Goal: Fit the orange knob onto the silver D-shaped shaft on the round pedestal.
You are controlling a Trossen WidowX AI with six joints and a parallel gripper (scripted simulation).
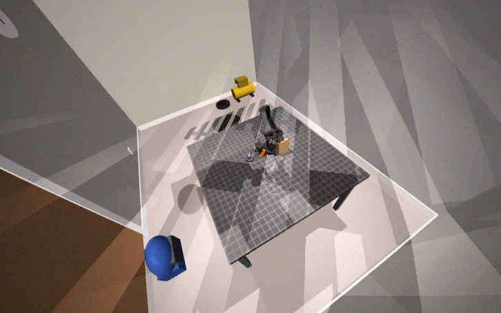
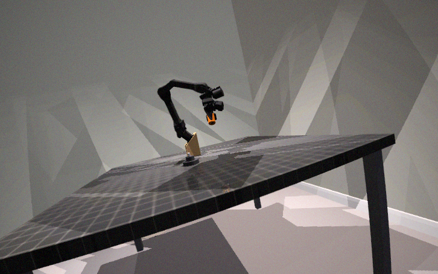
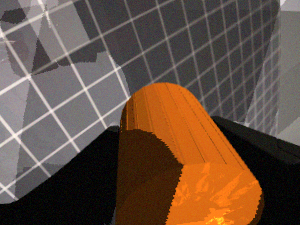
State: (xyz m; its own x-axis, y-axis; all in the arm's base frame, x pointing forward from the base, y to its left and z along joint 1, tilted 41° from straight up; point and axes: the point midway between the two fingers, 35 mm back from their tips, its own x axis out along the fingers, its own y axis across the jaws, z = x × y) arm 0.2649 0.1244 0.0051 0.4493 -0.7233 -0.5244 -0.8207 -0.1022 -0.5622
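My gripper tip is 2 cm past the orange knob, 1 cm to the right of it and 3 cm below it. The rest, counted from my gripper tip: round pedestal (4 cm ahead, 17 cm to the right, 17 cm below).
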